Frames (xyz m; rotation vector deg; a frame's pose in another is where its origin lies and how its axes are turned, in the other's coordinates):
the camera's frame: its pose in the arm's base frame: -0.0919 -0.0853 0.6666 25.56 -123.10 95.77
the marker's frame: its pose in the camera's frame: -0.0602 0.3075 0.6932 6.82 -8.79 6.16
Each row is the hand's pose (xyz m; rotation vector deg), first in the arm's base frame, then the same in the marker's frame.
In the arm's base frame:
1: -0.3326 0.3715 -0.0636 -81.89 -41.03 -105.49
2: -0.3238 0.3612 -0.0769 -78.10 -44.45 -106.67
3: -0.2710 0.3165 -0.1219 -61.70 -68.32 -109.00
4: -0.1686 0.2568 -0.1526 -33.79 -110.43 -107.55
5: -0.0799 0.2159 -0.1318 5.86 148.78 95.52
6: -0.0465 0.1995 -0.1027 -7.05 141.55 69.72
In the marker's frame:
1: -0.1837 0.4347 -0.9885 123.28 -69.53 -26.86
2: -0.1950 0.4423 -0.9753 127.23 -67.35 -24.55
3: -0.2532 0.4579 -0.9188 150.59 -54.45 -19.18
4: -0.3499 0.4399 -0.8460 -170.37 17.20 16.28
5: -0.4185 0.3822 -0.8019 -143.86 -25.84 21.48
6: -0.4367 0.3408 -0.7881 -124.05 -47.65 29.74

